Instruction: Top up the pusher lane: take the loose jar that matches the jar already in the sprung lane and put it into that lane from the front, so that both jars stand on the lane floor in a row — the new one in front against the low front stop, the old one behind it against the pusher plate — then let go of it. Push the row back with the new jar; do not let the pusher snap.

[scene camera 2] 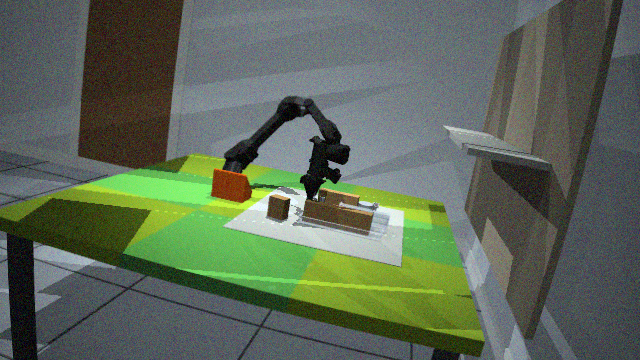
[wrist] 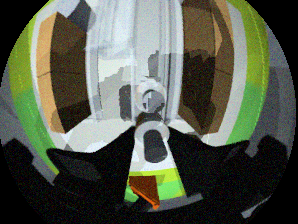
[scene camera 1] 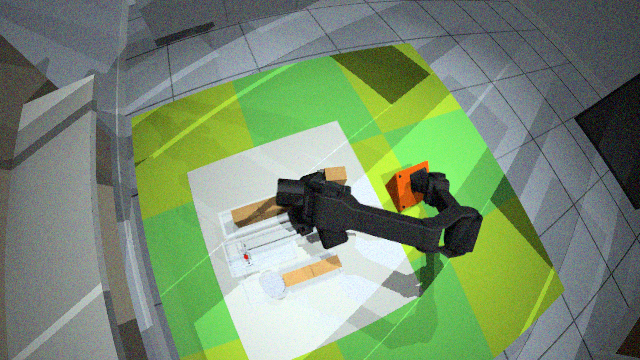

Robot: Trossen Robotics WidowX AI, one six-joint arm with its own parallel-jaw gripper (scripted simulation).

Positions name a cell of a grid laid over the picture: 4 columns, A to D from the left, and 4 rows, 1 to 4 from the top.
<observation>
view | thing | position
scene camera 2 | my gripper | B3
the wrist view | my gripper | C3
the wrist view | grey jar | C2
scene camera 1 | my gripper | C3
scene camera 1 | lane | B3
</observation>
